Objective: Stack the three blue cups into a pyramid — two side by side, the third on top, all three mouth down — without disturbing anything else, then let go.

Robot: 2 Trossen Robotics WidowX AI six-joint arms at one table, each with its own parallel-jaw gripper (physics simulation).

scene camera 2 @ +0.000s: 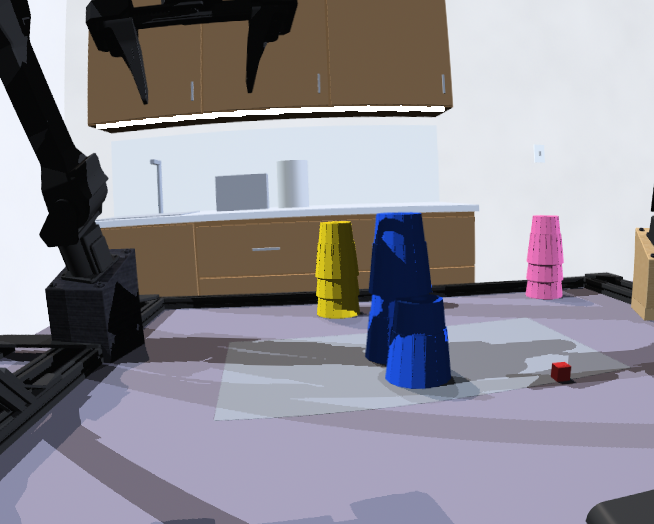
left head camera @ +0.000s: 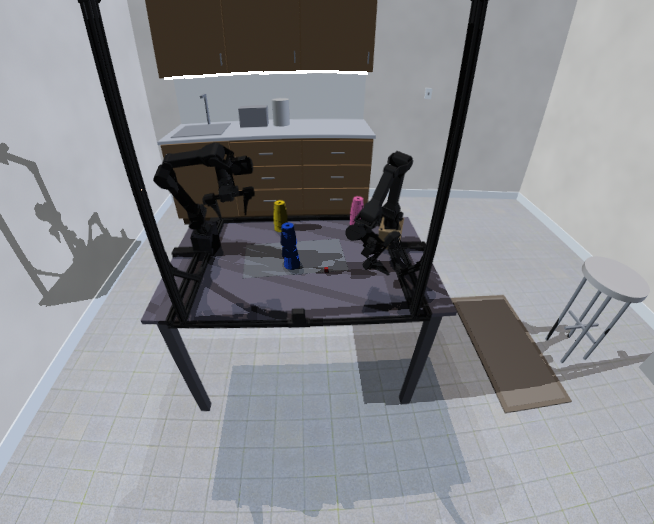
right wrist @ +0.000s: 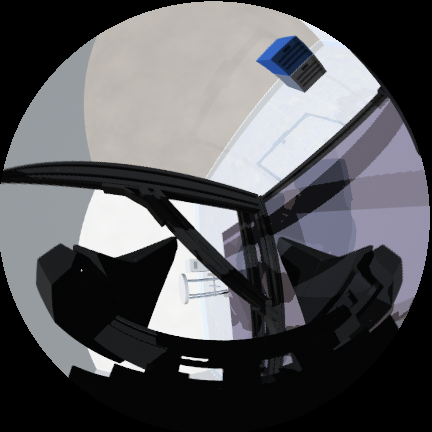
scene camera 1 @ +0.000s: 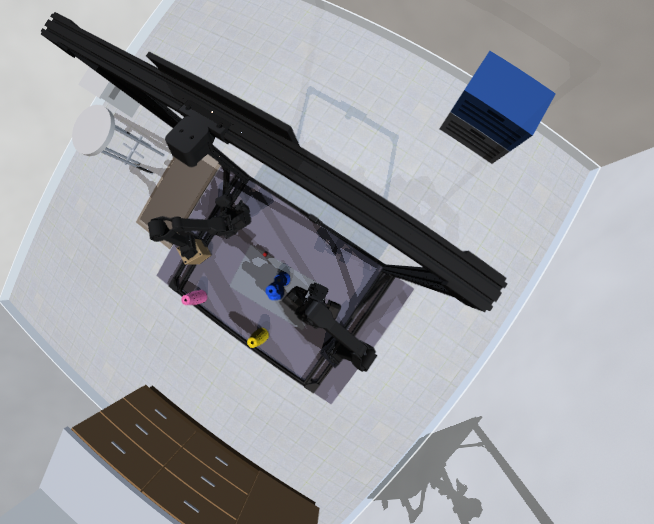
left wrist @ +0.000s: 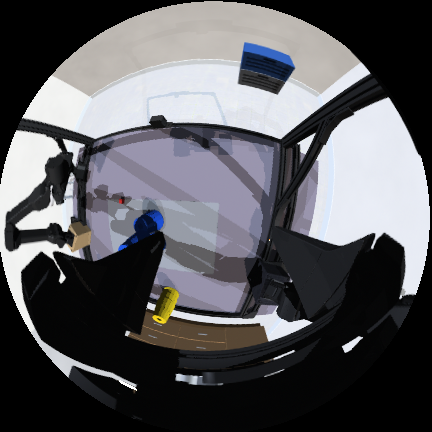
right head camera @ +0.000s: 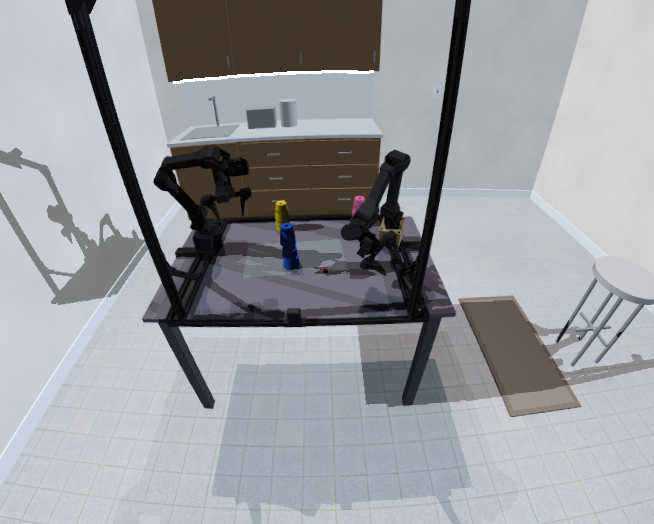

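Pixels of known places: left gripper, fingertip midpoint: [scene camera 2: 197, 96] [left head camera: 233, 217] [left wrist: 219, 234] [right head camera: 231, 218]; right gripper, fingertip midpoint: [left head camera: 396, 267] [right wrist: 228, 242] [scene camera 1: 234, 195] [right head camera: 393, 267]; left arm's base, link origin: [scene camera 2: 90, 268] [left head camera: 203, 229] [scene camera 1: 334, 353] [left wrist: 274, 290] [right head camera: 205, 229]; right arm's base, link origin: [left head camera: 391, 223] [scene camera 1: 189, 251] [left wrist: 69, 237] [right head camera: 392, 223].
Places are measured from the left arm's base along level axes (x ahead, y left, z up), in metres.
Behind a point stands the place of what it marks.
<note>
Three blue cups stand mouth down on the pale mat [left head camera: 256, 268] {x 0.295, y -0.056, z -0.117 m} [scene camera 2: 256, 395] {x 0.281, y -0.068, z -0.117 m}. The top cup [left head camera: 288, 231] {x 0.420, y 0.034, z 0.043 m} [scene camera 1: 274, 290] {x 0.399, y 0.041, z 0.057 m} [scene camera 2: 400, 253] {x 0.413, y 0.027, z 0.016 m} is upright on the rear lower cup [scene camera 2: 376, 338] {x 0.378, y 0.060, z -0.088 m}. The front lower cup [scene camera 2: 417, 354] {x 0.436, y -0.013, z -0.081 m} stands close in front; whether the top cup also rests on it I cannot tell. In the left wrist view my finger partly hides the blue cups [left wrist: 150, 220] {x 0.418, y -0.004, z -0.053 m}. My left gripper [left head camera: 231, 215] {x 0.270, y -0.127, z 0.172 m} [right head camera: 229, 215] {x 0.270, y -0.127, z 0.172 m} [scene camera 2: 197, 97] {x 0.270, y -0.127, z 0.172 m} [left wrist: 219, 234] {x 0.270, y -0.127, z 0.172 m} is open and empty, up and to the left of the cups. My right gripper [left head camera: 376, 268] [right head camera: 373, 269] [right wrist: 228, 242] {x 0.884, y -0.055, z 0.030 m} is open and empty at the right.
A yellow cup stack [left head camera: 279, 215] {x 0.275, y 0.258, z -0.021 m} [scene camera 1: 257, 337] {x 0.270, y 0.261, z 0.010 m} [scene camera 2: 336, 267] {x 0.274, y 0.255, z -0.035 m} [left wrist: 166, 302] {x 0.265, y 0.254, z -0.031 m} stands behind the blue cups. A pink stack [left head camera: 356, 210] {x 0.629, y 0.426, z -0.019 m} [scene camera 1: 194, 297] {x 0.619, y 0.431, z -0.005 m} [scene camera 2: 544, 256] {x 0.621, y 0.424, z -0.038 m} stands at the back right. A small red cube [left head camera: 326, 269] {x 0.594, y 0.017, z -0.105 m} [scene camera 2: 561, 371] {x 0.590, y 0.013, z -0.106 m} lies right of the blue cups. A wooden box [scene camera 1: 196, 255] {x 0.784, y 0.296, z -0.009 m} [left wrist: 80, 237] {x 0.771, y 0.291, z -0.044 m} is near the right arm.
</note>
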